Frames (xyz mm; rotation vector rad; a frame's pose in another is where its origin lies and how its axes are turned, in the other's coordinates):
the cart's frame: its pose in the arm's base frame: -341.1 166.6 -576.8 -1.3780 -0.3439 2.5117
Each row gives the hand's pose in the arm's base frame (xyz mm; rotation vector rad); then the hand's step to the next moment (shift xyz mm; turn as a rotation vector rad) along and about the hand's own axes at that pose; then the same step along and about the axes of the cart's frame.
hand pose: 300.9 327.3 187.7 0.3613 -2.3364 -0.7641
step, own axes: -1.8 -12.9 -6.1 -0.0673 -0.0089 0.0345
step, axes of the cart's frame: -3.3 12.3 -6.7 0.0448 -0.0182 -0.0589
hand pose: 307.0 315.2 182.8 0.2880 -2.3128 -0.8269
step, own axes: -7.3 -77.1 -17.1 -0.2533 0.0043 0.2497
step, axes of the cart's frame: 3.5 73.3 -30.0 0.2742 -0.1274 -0.1874
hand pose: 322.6 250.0 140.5 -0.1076 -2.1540 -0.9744
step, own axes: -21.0 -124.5 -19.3 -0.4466 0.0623 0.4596
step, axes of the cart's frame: 41.9 119.1 -19.5 0.4766 -0.2822 -0.3283
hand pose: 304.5 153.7 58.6 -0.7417 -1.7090 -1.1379
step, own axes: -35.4 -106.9 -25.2 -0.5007 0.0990 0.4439
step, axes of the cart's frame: 66.9 90.1 27.0 0.4734 -0.2777 -0.3953
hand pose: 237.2 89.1 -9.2 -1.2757 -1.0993 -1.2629
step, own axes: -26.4 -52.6 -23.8 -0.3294 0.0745 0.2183
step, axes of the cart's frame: 42.5 30.5 35.9 0.2881 -0.1122 -0.2571
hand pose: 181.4 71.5 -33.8 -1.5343 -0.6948 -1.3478
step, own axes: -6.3 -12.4 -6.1 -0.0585 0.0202 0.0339
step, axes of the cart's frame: 10.1 2.2 11.1 0.0484 -0.0129 -0.0497
